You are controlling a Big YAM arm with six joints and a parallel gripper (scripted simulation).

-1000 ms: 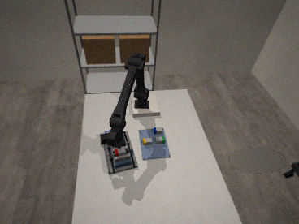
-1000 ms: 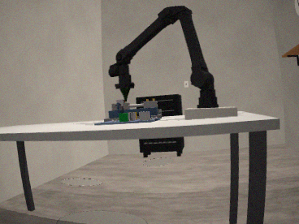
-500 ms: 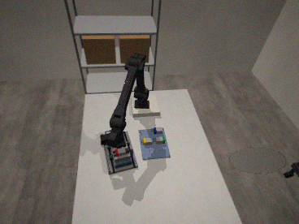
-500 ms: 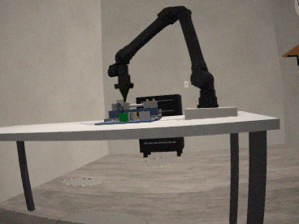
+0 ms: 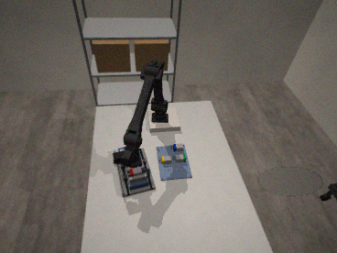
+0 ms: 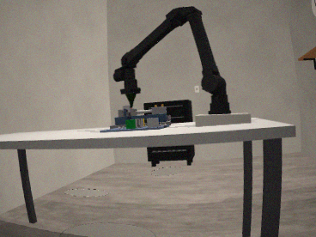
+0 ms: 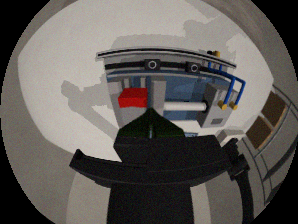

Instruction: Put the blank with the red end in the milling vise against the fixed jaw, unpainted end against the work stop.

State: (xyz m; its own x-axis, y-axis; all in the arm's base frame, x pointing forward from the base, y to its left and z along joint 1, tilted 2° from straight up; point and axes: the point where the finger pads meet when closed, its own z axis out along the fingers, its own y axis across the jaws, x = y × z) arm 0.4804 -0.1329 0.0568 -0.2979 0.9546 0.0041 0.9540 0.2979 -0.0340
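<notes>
My gripper is now 2 cm short of the red-ended blank, 1 cm to the right of it and 1 cm above it. Round my hand: yellow-ended blank (12 cm behind, 18 cm to the left, 9 cm below); then green-ended blank (14 cm behind, 27 cm to the left, 9 cm below); then blue plate (13 cm behind, 23 cm to the left, 11 cm below).
</notes>
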